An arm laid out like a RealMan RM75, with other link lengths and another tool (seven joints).
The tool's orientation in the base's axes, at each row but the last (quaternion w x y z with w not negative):
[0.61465, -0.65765, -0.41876, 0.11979]
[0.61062, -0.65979, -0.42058, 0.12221]
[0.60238, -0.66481, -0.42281, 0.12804]
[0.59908, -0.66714, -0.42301, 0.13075]
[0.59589, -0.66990, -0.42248, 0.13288]
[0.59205, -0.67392, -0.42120, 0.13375]
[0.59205, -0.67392, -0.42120, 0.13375]
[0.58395, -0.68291, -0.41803, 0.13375]
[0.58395, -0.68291, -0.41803, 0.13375]
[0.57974, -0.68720, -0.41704, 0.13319]
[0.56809, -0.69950, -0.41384, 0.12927]
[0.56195, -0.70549, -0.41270, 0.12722]
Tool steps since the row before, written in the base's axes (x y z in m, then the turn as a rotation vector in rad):
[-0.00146, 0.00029, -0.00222, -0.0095, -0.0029, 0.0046]
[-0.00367, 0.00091, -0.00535, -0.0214, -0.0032, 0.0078]
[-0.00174, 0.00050, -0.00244, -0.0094, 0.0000, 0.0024]
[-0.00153, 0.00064, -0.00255, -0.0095, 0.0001, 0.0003]
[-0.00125, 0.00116, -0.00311, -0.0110, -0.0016, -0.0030]
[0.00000, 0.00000, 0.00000, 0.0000, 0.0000, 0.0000]
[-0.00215, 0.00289, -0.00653, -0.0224, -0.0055, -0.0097]
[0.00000, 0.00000, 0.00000, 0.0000, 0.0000, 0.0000]
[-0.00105, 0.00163, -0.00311, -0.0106, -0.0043, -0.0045]
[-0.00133, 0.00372, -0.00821, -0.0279, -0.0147, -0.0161]
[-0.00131, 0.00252, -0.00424, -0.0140, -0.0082, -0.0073]
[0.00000, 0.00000, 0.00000, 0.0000, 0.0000, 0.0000]
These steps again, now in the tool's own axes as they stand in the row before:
[-0.00150, 0.00146, 0.00167, -0.0063, -0.0083, 0.0033]
[-0.00351, 0.00346, 0.00432, -0.0127, -0.0161, 0.0104]
[-0.00153, 0.00155, 0.00212, -0.0049, -0.0060, 0.0058]
[-0.00132, 0.00174, 0.00212, -0.0056, -0.0041, 0.0065]
[-0.00093, 0.00240, 0.00244, -0.0088, -0.0019, 0.0072]
[0.00000, 0.00000, 0.00000, 0.0000, 0.0000, 0.0000]
[-0.00129, 0.00523, 0.00516, -0.0207, -0.0006, 0.0140]
[0.00000, 0.00000, 0.00000, 0.0000, 0.0000, 0.0000]
[-0.00041, 0.00244, 0.00270, -0.0110, -0.0004, 0.0054]
[-0.00058, 0.00697, 0.00584, -0.0327, 0.0026, 0.0132]
[-0.00022, 0.00323, 0.00395, -0.0168, 0.0006, 0.0058]
[0.00000, 0.00000, 0.00000, 0.0000, 0.0000, 0.0000]

